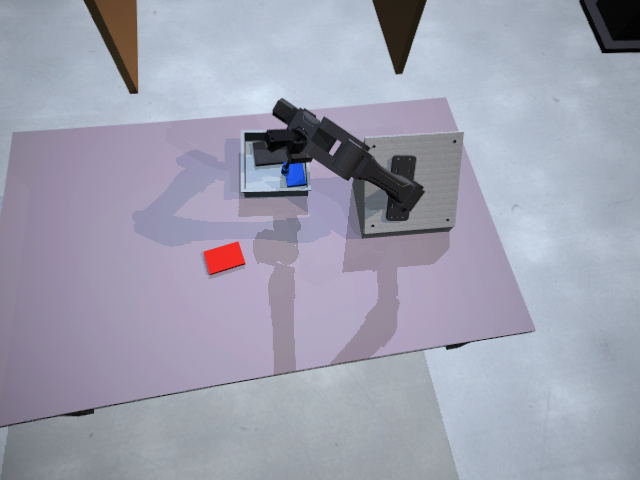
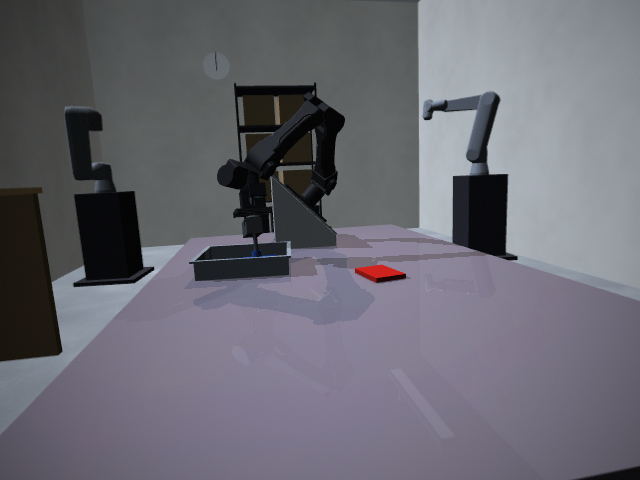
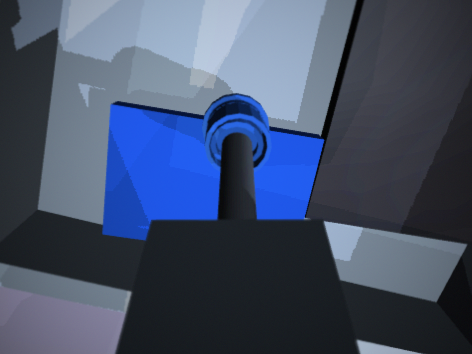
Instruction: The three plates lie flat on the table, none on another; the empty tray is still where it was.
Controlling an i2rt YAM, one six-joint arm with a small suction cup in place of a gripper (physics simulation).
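Pixels of known places: hand at its tool point: (image 1: 284, 172) (image 3: 236, 118); arm's base at its link origin: (image 1: 400, 188) (image 2: 304, 204).
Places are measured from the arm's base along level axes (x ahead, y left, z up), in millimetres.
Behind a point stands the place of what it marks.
Observation:
A grey tray (image 1: 242, 170) @(y -136, x 486, z -92 mm) (image 2: 237, 269) @(y -188, x 484, z -120 mm) (image 3: 68, 159) @(y -79, x 306, z -139 mm) stands on the pink table (image 1: 129, 320) @(y 330, x 799, z -142 mm) (image 2: 310, 387) @(y -36, x 1022, z -142 mm) beside the arm's base. A blue plate (image 1: 296, 177) @(y -129, x 308, z -128 mm) (image 3: 159, 178) @(y -124, x 313, z -128 mm) lies flat in the tray's near right corner. A dark grey plate (image 1: 264, 153) @(y -229, x 415, z -129 mm) (image 3: 400, 133) @(y -224, x 363, z -129 mm) lies in the tray beside it. A red plate (image 1: 224, 257) @(y 153, x 541, z -131 mm) (image 2: 380, 272) @(y 152, x 557, z -131 mm) lies flat on the table, apart from the tray. My suction cup (image 1: 285, 168) @(y -151, x 349, z -128 mm) (image 2: 255, 251) (image 3: 237, 129) reaches down into the tray and sits on the blue plate near its far edge.
The arm is mounted on a grey wedge block (image 1: 413, 180) (image 2: 297, 222) @(y -30, x 113, z -53 mm) on the table behind the tray. Two other arms on black pedestals (image 2: 108, 232) (image 2: 479, 211) stand off the table. A shelf rack (image 2: 238, 118) stands at the back wall, and a brown cabinet (image 2: 20, 273) stands at the left.

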